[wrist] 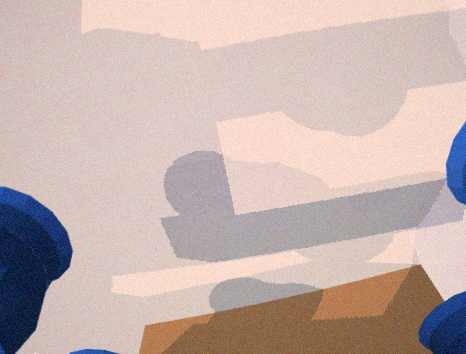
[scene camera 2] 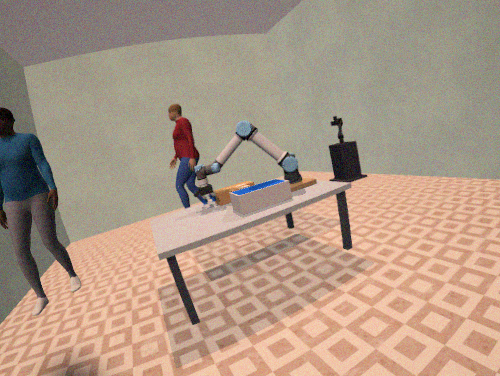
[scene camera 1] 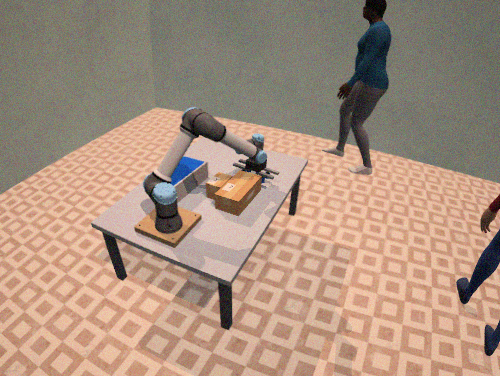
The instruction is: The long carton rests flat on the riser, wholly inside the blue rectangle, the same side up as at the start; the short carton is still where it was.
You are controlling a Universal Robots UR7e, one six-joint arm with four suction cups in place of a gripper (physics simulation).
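Places are measured from the arm's base along level axes (x right, y ahead, z up), in millimetres.
Where they show: end effector, tool point: (wrist: 269, 294) (scene camera 2: 209, 200); arm's base, origin of the base link: (scene camera 2: 293, 181) (scene camera 1: 168, 224).
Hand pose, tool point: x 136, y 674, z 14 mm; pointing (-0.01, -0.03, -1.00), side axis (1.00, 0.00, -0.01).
Observation:
Each offset is from my tool point to the top centre of the thing. Level surfaces: height alone.
The long carton @[dz +55, dx +17, dy -216 mm] (scene camera 1: 237, 191) (scene camera 2: 226, 194) lies flat on the table @[dz -48 mm] (scene camera 1: 219, 242) (scene camera 2: 185, 227), a white label on its top. Its brown edge shows at the bottom of the wrist view (wrist: 284, 326). The short carton @[dz +55, dx -115, dy -236 mm] (scene camera 1: 216, 183) lies against its left side, towards the riser. The grey riser @[dz +73, dx -379, dy -307 mm] (scene camera 1: 192, 179) (scene camera 2: 261, 199) carries the blue rectangle @[dz +73, dx -379, dy -307 mm] (scene camera 1: 186, 168) (scene camera 2: 257, 186) on top, with nothing on it. My suction gripper (scene camera 1: 257, 171) (scene camera 2: 204, 192) hangs low just past the long carton's far end, over bare table, holding nothing. One blue cup (wrist: 61, 247) shows at the left edge of the wrist view.
The arm's base stands on a wooden plate (scene camera 1: 186, 224) at the table's near left. A person in a blue top (scene camera 1: 368, 74) walks beyond the table. A person in red (scene camera 2: 183, 149) walks close behind the gripper's end. A black camera stand (scene camera 2: 343, 160) is at the far corner.

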